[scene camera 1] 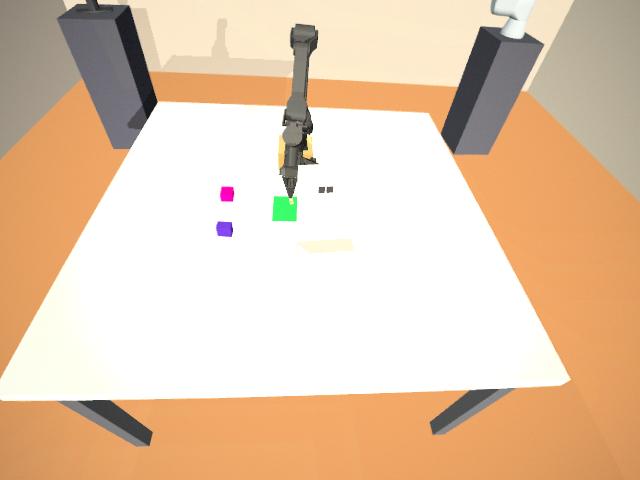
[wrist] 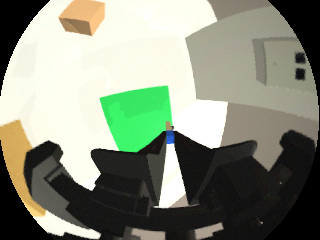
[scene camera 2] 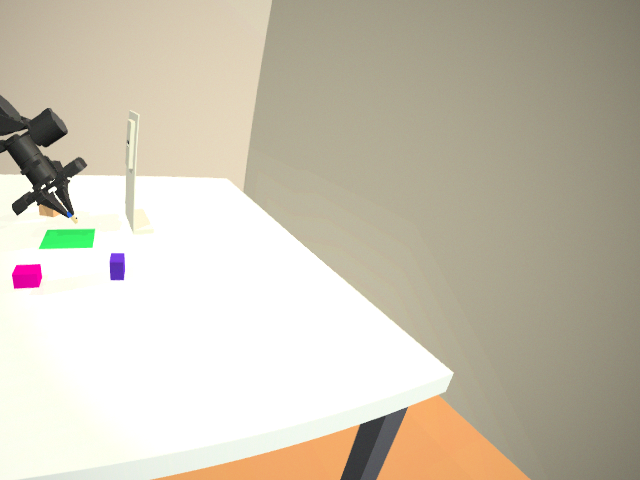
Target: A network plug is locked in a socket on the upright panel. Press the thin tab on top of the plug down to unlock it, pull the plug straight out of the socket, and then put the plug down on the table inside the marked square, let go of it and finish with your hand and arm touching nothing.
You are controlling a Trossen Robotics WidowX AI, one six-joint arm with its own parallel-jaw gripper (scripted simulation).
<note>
In view: the gripper [scene camera 2: 71,216], a green marked square [scene camera 2: 78,238] and an upright panel [scene camera 1: 327,194].
The gripper shows as well in scene camera 1 [scene camera 1: 290,198] and in the wrist view [wrist: 169,133]. The green marked square also shows in the wrist view [wrist: 135,118]. The upright panel also shows in the wrist view [wrist: 240,59] and in scene camera 2 [scene camera 2: 140,224].
</note>
